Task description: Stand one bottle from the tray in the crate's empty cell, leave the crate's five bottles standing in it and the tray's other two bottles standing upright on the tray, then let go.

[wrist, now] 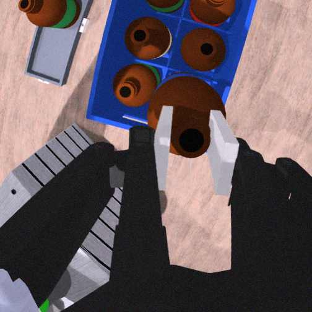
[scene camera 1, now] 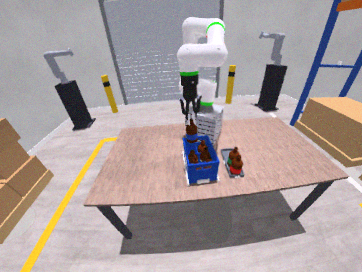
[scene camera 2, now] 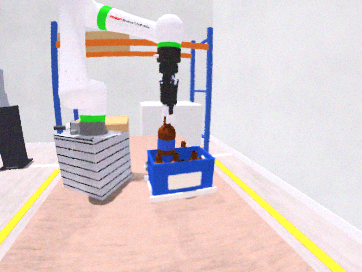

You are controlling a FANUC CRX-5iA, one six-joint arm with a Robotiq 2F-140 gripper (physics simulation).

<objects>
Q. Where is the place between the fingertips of my gripper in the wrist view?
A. At 189, 126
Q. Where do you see a cream-labelled bottle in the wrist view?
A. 146, 37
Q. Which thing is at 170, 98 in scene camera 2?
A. My gripper.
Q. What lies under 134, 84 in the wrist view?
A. A green-labelled bottle.
</objects>
